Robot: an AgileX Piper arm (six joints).
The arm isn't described. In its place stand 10 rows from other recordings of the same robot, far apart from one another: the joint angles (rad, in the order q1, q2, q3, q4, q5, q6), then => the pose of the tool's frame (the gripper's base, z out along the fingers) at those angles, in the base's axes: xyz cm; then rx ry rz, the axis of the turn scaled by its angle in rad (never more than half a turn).
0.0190 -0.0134 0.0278 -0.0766 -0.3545 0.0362 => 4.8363 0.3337 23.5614 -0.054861 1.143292 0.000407
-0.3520 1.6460 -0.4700 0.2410 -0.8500 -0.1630 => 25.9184 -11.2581 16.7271 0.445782 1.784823 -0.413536
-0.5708 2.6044 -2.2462 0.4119 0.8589 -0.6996 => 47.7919 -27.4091 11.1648 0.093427 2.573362 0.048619
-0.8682 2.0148 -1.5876 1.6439 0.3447 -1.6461 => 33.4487 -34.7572 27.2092 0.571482 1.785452 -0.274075
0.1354 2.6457 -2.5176 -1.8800 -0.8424 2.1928 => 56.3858 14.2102 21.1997 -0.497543 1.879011 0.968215
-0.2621 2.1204 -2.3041 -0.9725 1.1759 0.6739 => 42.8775 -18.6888 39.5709 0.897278 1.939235 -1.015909
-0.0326 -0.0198 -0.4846 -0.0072 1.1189 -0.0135 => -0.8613 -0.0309 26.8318 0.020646 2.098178 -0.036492
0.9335 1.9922 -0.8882 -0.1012 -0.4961 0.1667 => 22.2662 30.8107 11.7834 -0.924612 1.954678 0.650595
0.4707 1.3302 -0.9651 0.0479 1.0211 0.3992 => 21.3845 11.2983 27.1247 -0.075609 2.904176 0.225704
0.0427 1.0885 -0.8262 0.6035 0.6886 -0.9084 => 21.3274 4.1960 30.9942 -0.697836 2.180382 0.237668
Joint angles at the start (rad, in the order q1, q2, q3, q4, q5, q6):
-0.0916 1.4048 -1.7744 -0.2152 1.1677 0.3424
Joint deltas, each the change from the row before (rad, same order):
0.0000 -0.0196 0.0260 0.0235 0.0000 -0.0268
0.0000 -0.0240 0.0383 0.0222 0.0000 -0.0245
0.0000 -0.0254 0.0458 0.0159 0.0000 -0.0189
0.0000 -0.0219 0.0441 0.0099 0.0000 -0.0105
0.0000 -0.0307 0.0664 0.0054 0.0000 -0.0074
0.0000 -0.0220 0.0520 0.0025 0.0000 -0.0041
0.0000 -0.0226 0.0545 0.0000 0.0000 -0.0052
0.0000 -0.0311 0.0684 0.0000 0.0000 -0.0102
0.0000 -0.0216 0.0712 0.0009 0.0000 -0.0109
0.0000 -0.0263 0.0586 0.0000 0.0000 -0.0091
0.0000 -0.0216 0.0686 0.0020 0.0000 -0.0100
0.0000 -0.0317 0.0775 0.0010 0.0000 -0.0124
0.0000 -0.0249 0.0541 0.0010 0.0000 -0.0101
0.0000 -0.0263 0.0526 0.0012 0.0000 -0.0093
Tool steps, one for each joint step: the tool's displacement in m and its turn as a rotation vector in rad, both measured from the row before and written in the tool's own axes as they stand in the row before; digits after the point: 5 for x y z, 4 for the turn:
0.00523 0.00013 -0.00256 -0.0189 0.0131 -0.0188
0.00752 -0.00020 -0.00150 -0.0162 0.0198 -0.0182
0.00892 -0.00069 -0.00015 -0.0097 0.0238 -0.0157
0.00861 -0.00083 0.00116 -0.0042 0.0239 -0.0096
0.01301 -0.00184 0.00300 0.0023 0.0359 -0.0099
0.01029 -0.00141 0.00351 0.0036 0.0298 -0.0069
0.01090 -0.00164 0.00414 0.0061 0.0311 -0.0092
0.01414 -0.00216 0.00458 0.0069 0.0364 -0.0148
0.01428 -0.00139 0.00902 0.0078 0.0486 -0.0167
0.01255 -0.00153 0.00500 0.0053 0.0316 -0.0131
0.01414 -0.00098 0.00917 0.0055 0.0465 -0.0150
0.01679 -0.00141 0.00870 0.0057 0.0452 -0.0176
0.01206 -0.00090 0.00581 0.0030 0.0289 -0.0132
0.01200 -0.00081 0.00548 0.0022 0.0261 -0.0120

